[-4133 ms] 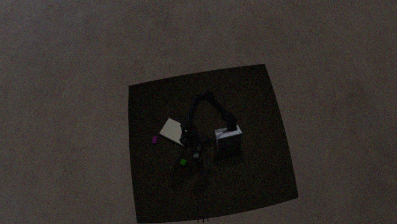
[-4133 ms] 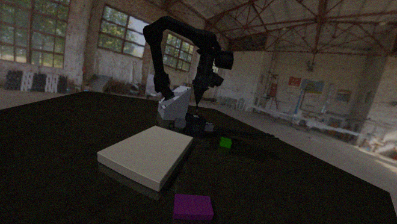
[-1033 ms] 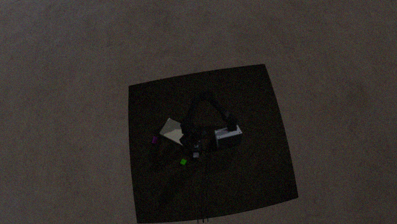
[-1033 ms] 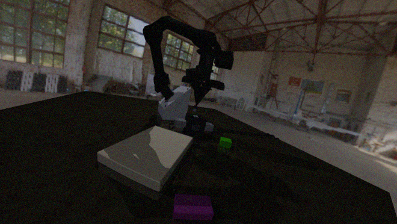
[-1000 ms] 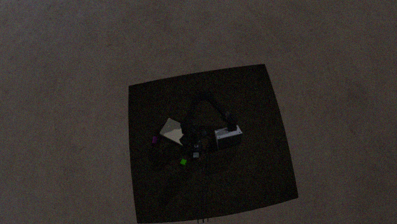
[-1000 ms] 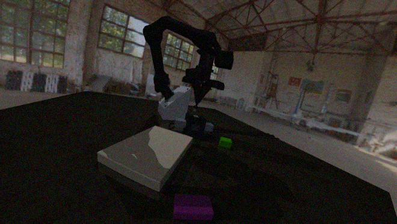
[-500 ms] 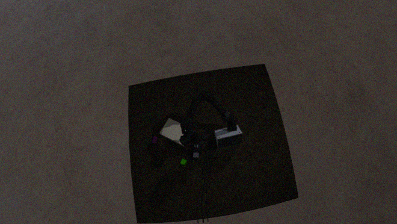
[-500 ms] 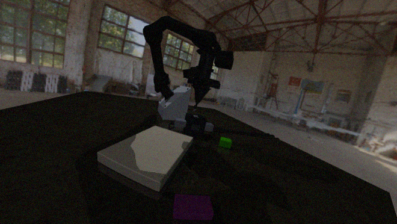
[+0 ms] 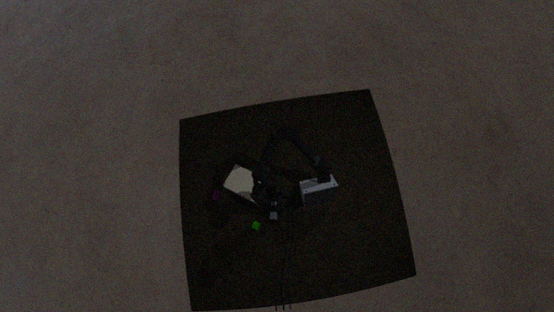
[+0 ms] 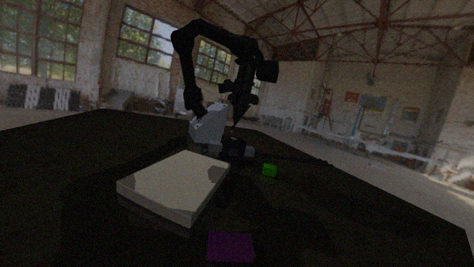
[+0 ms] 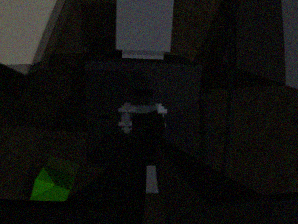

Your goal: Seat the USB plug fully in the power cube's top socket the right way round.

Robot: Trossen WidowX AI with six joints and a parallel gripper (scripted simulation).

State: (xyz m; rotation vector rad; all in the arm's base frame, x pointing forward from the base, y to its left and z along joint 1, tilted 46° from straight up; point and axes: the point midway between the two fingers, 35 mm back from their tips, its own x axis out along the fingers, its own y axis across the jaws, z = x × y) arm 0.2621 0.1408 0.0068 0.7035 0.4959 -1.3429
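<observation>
My gripper tip is 1 cm above the USB plug. Round my gripper tip: green cube 12 cm below, 11 cm to the left, 11 cm ahead; then USB socket 6 cm below, 1 cm to the left; then flat slab 16 cm ahead, 14 cm to the right, 12 cm below.
</observation>
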